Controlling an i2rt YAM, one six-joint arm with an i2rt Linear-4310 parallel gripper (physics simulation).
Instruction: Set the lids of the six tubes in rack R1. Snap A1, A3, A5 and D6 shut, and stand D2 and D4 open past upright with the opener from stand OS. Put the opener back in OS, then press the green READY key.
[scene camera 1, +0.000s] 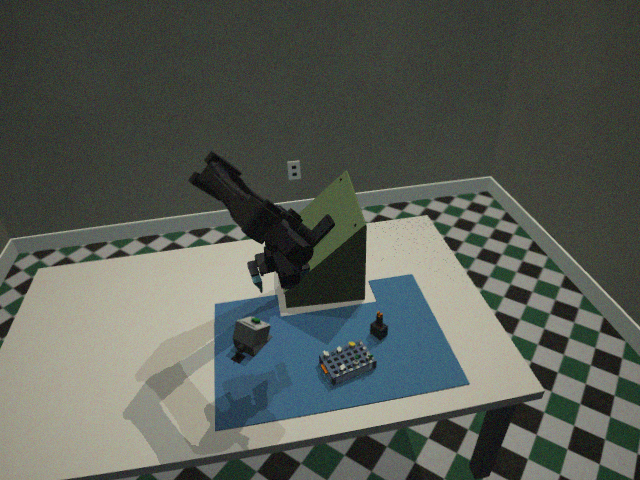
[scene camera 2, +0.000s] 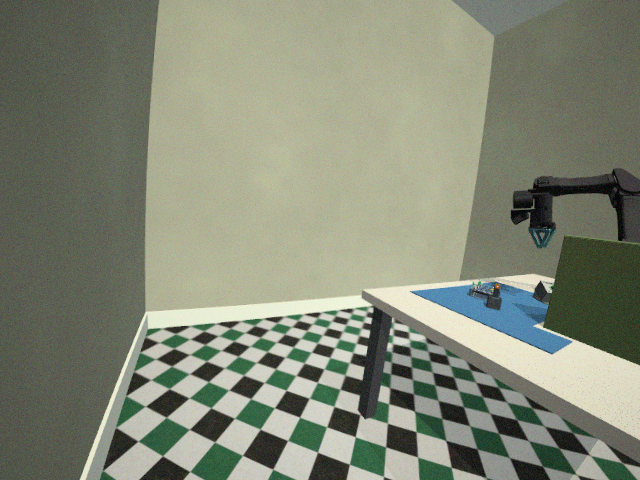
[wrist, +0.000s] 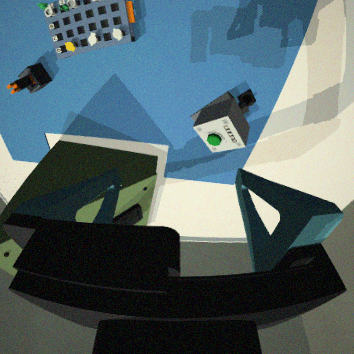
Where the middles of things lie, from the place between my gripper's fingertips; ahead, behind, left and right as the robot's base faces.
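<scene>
There's the grey box with green button (scene camera 1: 250, 335), and it's 180 mm below my hand, 100 mm to the right of it and 30 mm behind it.
</scene>
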